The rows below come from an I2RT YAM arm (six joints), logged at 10 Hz.
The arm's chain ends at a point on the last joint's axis. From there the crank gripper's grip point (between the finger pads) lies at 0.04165 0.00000 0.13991 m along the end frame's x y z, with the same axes.
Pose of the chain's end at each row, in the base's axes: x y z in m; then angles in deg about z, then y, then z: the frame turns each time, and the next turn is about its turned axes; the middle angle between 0 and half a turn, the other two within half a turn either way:
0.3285 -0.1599 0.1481 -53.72 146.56 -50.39
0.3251 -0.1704 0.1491 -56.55 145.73 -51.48
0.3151 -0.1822 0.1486 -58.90 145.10 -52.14
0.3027 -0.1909 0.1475 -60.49 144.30 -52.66
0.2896 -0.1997 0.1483 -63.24 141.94 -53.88
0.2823 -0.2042 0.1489 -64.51 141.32 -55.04
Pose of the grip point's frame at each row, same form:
0.3351 -0.2232 0.0167 -53.72 146.56 -50.39
0.3295 -0.2362 0.0189 -56.55 145.73 -51.48
0.3175 -0.2498 0.0192 -58.90 145.10 -52.14
0.3040 -0.2604 0.0191 -60.49 144.30 -52.66
0.2897 -0.2746 0.0230 -63.24 141.94 -53.88
0.2811 -0.2810 0.0248 -64.51 141.32 -55.04

